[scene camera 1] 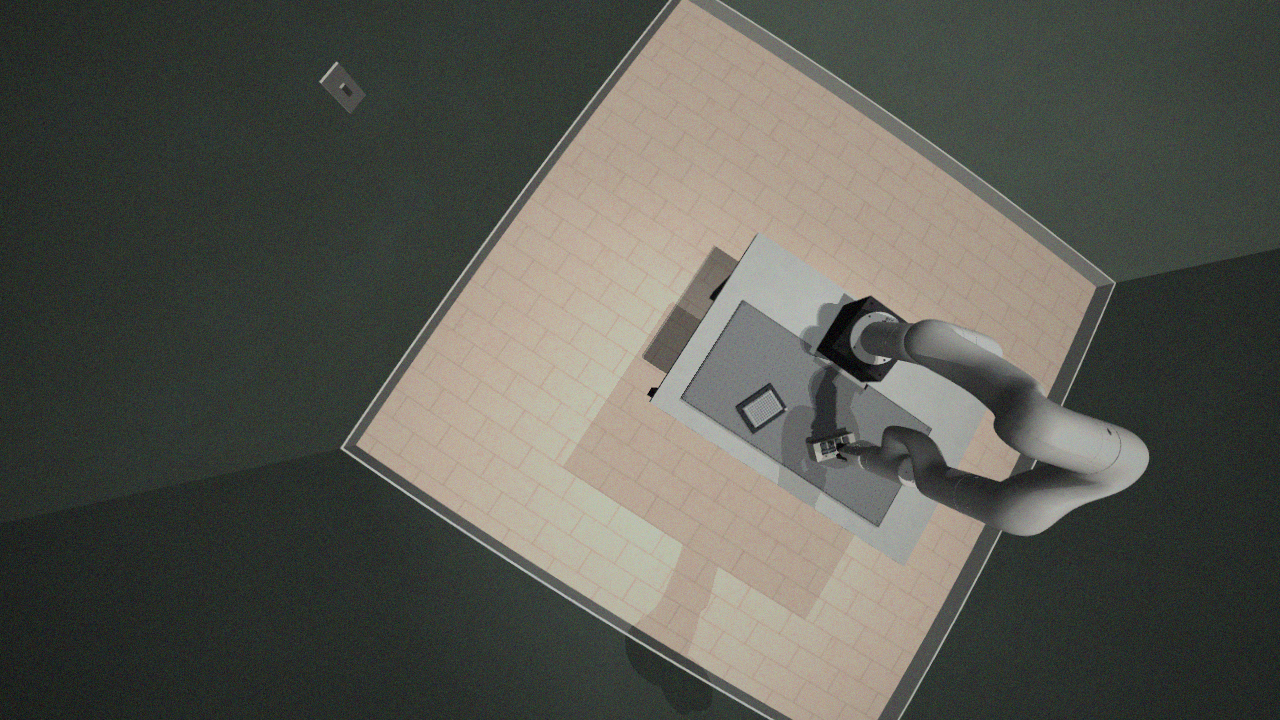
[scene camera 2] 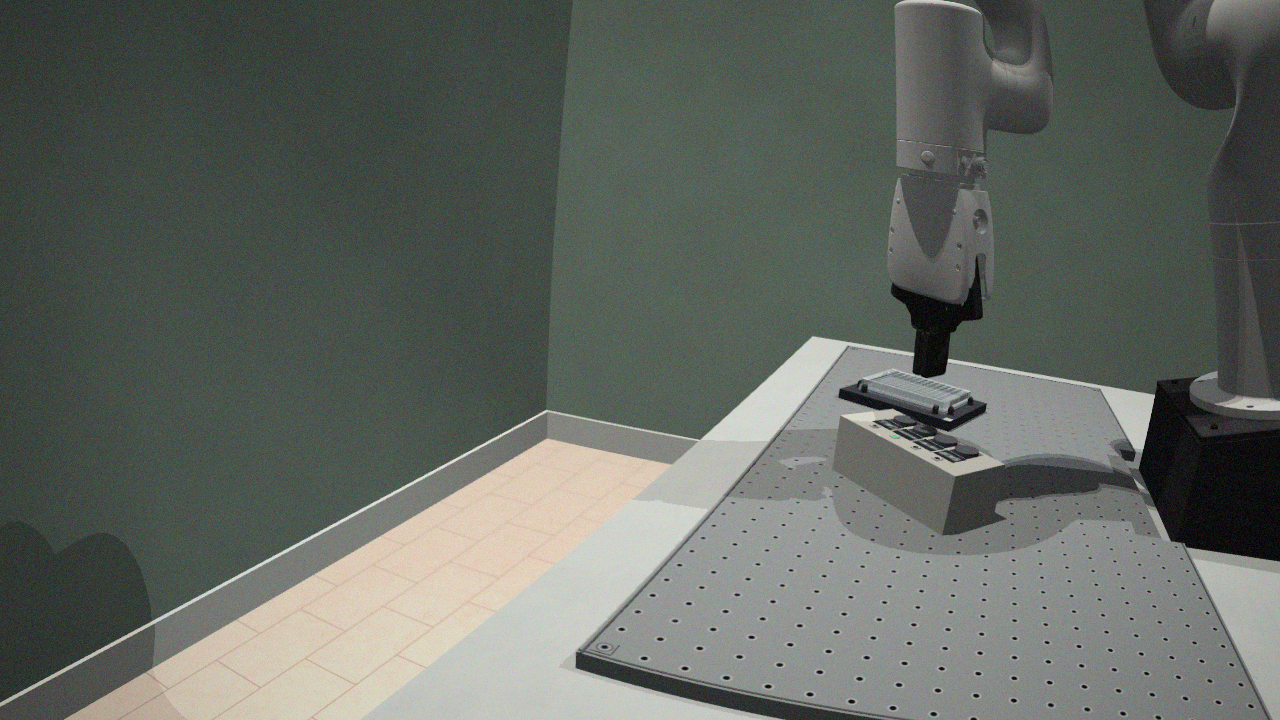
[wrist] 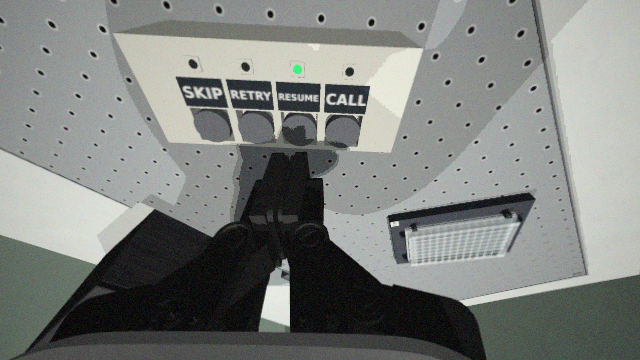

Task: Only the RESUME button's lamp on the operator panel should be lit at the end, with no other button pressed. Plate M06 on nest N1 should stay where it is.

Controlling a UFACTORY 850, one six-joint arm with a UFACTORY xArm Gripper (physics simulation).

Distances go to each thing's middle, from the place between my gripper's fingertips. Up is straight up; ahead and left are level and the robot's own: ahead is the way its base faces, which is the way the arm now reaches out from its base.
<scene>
I see the resume button [wrist: 299, 129] 50 mm below my hand. Also, from my hand: operator panel [scene camera 1: 816, 454] 20 mm to the left, 80 mm below; then call button [wrist: 341, 131] 10 mm ahead, 20 mm to the right, 50 mm below; then retry button [wrist: 257, 127] 20 mm behind, 20 mm to the left, 50 mm below.
</scene>
